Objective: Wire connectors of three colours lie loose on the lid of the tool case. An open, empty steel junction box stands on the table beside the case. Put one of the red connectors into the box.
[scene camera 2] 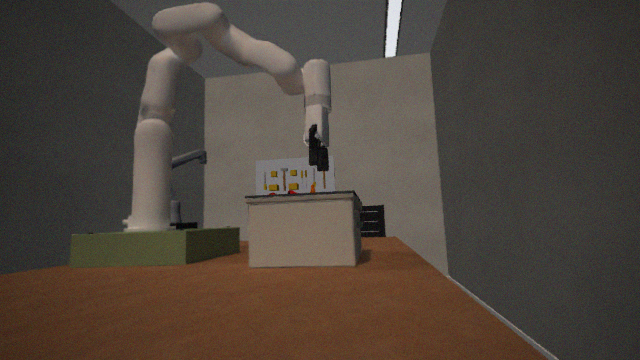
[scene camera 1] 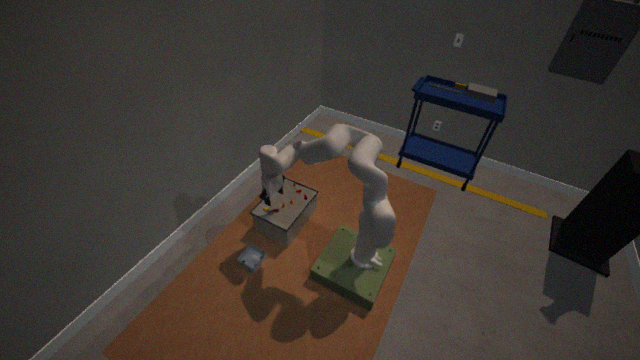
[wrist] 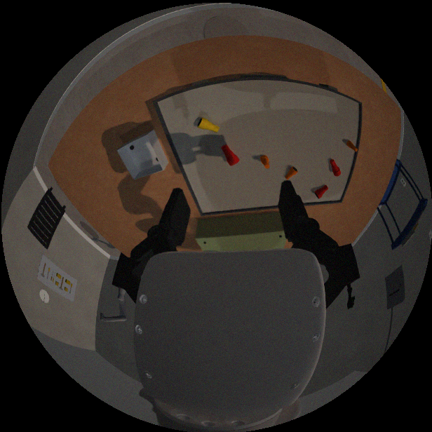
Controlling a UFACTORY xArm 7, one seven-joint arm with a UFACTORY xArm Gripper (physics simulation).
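Pixels of known places: gripper, between the fingertips: (scene camera 2: 319,168) (scene camera 1: 274,198); arm's base, origin of its link: (scene camera 2: 150,230) (scene camera 1: 363,256).
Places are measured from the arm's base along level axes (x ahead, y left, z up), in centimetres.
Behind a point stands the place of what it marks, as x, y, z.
Note:
My gripper (scene camera 1: 274,197) {47.0, 6.8, 14.9} (scene camera 2: 318,166) {47.0, 6.8, 14.9} (wrist: 232,195) is open and empty, pointing down above the lid of the tool case (scene camera 1: 270,229) {44.8, 13.8, 0.1} (scene camera 2: 302,232) {49.1, -15.0, -1.3} (wrist: 245,195). In the wrist view, one red connector (wrist: 230,155) lies near the lid's left part, just beyond the fingertips. Two more red connectors, one (wrist: 335,167) and another (wrist: 321,191), lie near the right edge. A yellow connector (wrist: 208,125) lies at the left. Orange connectors (wrist: 265,161) (wrist: 291,172) (wrist: 352,145) lie between and right. The open steel junction box (scene camera 1: 251,258) {45.0, 28.3, -7.8} (wrist: 142,155) stands beside the case, empty; scene camera 2 does not show it.
The arm's green base block (scene camera 1: 350,280) {-1.1, 13.8, 0.1} (scene camera 2: 130,248) {5.0, -11.5, -3.8} (wrist: 240,242) stands on the brown table top (scene camera 1: 200,300) {48.0, 56.5, -8.0} (scene camera 2: 250,310) {53.2, -44.6, -7.9}, on the near side of the case in the wrist view. A blue cart (scene camera 1: 457,101) stands by the wall, well away from the case.

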